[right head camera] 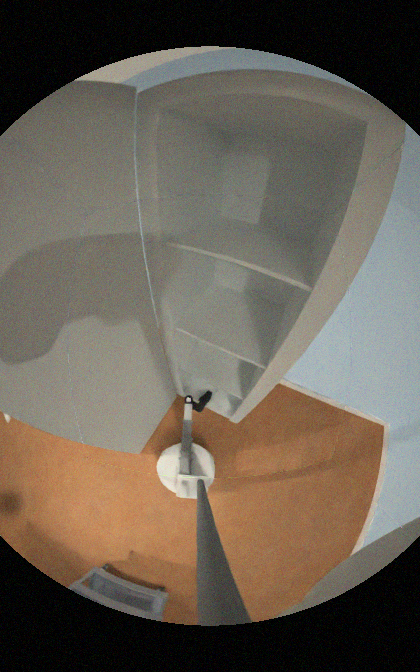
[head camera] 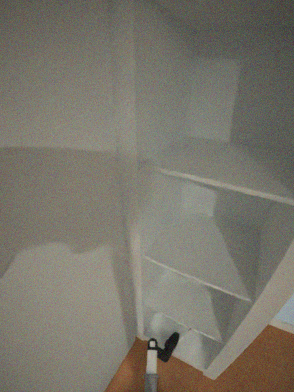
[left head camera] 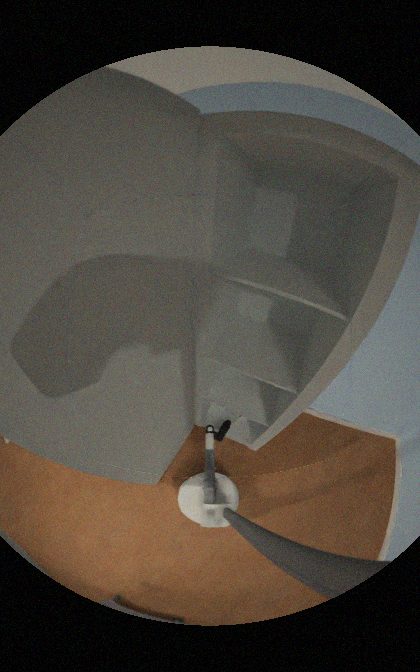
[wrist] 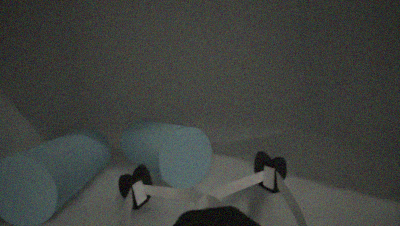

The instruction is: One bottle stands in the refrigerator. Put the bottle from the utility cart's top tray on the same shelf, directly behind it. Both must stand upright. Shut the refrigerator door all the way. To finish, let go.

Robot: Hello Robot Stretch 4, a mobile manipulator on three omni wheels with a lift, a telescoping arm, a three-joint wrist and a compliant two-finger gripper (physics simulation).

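Frame: origin at the robot's base, x ahead, y left, z up, level; metres.
Seen in the pictures: gripper, fingertip midpoint: (wrist: pixel 202 172).
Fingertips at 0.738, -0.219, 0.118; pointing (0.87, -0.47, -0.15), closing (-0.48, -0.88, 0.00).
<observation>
Offsets run from my fingertips to a thing's top centre, as dx, dy, dz. "spot": to the spot under its first point.
In the wrist view two light-blue bottles lie on their sides on a pale surface. One bottle @[+0.103, +0.136, +0.051] (wrist: pixel 65 165) is at the far left, and the other bottle @[+0.085, +0.016, +0.051] (wrist: pixel 182 155) lies left of centre, its round end facing the camera. My gripper (wrist: pixel 202 172) is open, its fingertips apart. The second bottle is beyond them, nearer the left fingertip; neither bottle is gripped. In the head views the dark wrist reaches low into the refrigerator's bottom compartment, and the fingertips and bottles are hidden. The refrigerator door (head camera: pixel 60 200) (left head camera: pixel 125 225) (right head camera: pixel 75 200) stands wide open on the left.
The refrigerator's upper shelf @[spot: -0.211, +0.053, +1.186] (head camera: pixel 225 183) (left head camera: pixel 287 295) (right head camera: pixel 240 262) and lower shelves are above the wrist. Its right side wall (head camera: pixel 260 315) is close to the right of the arm. The grey utility cart (right head camera: pixel 161 600) stands behind, at the bottom of the right head view.
</observation>
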